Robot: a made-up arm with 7 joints.
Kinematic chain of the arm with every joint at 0, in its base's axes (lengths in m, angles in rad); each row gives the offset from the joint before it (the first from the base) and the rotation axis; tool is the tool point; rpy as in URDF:
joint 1: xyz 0 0 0 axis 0.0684 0.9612 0.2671
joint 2: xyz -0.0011 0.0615 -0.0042 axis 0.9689 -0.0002 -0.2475
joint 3: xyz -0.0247 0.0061 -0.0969 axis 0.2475 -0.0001 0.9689
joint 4: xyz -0.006 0 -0.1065 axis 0.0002 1 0
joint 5: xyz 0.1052 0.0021 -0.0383 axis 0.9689 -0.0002 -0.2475
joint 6: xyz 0.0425 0 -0.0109 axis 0.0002 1 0
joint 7: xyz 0.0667 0 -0.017 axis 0.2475 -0.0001 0.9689
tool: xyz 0 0 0 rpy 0 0.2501 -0.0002
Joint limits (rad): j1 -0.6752..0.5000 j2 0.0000..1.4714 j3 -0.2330..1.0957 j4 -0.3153..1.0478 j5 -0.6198..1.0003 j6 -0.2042..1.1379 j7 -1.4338..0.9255
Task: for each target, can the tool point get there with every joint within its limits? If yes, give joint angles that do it. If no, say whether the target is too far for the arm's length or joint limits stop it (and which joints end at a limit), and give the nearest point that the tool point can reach.
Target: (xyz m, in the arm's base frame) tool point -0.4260 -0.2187 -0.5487
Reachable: no: too far | nearest point -0.2246 0.0200 -0.3519 | short by 0.369 m
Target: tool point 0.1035 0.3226 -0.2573
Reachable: yes | joints 0.0895 0.5513 0.4621 0.3376 0.3375 0.3377 0.6350
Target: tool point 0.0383 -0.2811 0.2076
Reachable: no: joint limits stop it (at a limit: joint 1, joint 2, joint 3, joint 4, joint 6) | nearest point 0.2586 -0.0406 -0.0425 | short by 0.411 m
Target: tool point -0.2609 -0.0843 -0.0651
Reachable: no: joint limits stop it (at a limit: joint 1, joint 2, joint 3, joint 4, joint 5, joint 6) | nearest point -0.2322 0.0142 -0.3292 | short by 0.283 m
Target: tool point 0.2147 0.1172 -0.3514
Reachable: yes | joints -0.5006 0.1174 0.2559 0.7782 0.0300 0.9093 -1.0466
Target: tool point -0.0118 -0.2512 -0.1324
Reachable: no: joint limits stop it (at a limit: joint 2, joint 3, joint 4, joint 5, joint 6) | nearest point 0.0285 0.0029 -0.2904 | short by 0.302 m
